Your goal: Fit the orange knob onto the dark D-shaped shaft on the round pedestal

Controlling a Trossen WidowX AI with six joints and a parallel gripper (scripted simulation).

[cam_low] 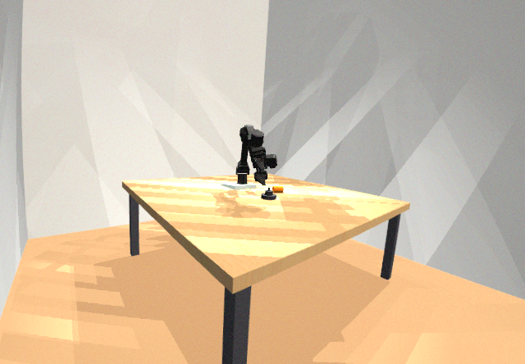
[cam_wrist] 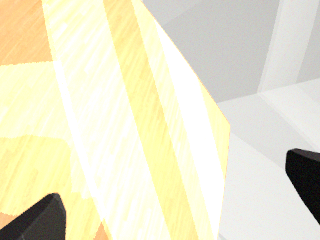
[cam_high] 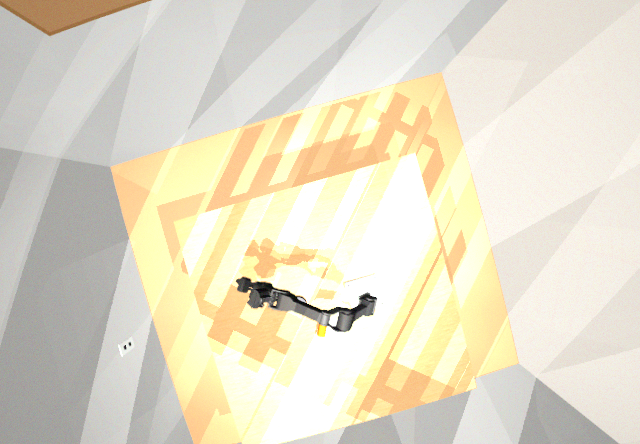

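Now: the orange knob 40 cm to the left of my gripper tip, 21 cm behind it and 13 cm below it. The rest, counted from my gripper tip: pedestal (24 cm to the left, 15 cm behind, 12 cm below).
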